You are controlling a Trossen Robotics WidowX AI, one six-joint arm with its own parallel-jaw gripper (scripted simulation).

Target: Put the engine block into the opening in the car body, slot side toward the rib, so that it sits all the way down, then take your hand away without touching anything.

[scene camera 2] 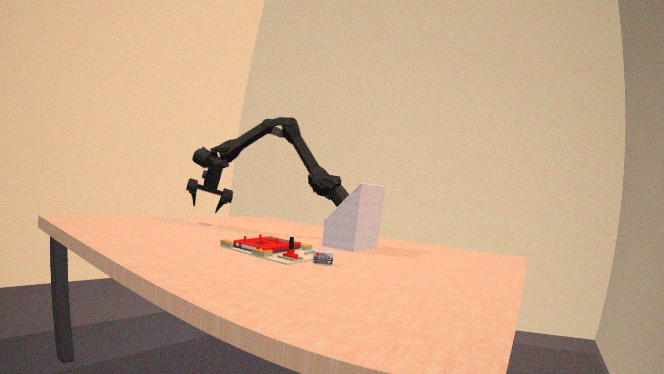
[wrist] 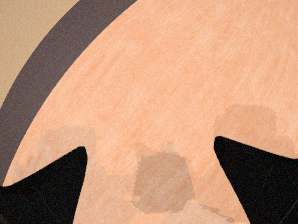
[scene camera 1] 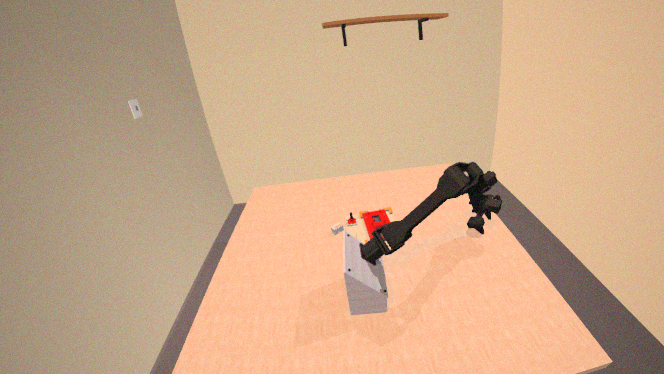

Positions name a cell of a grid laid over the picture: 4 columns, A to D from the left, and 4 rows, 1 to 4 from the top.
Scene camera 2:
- my gripper: B3
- red car body: B3
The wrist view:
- my gripper: C3
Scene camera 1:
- my gripper: C3
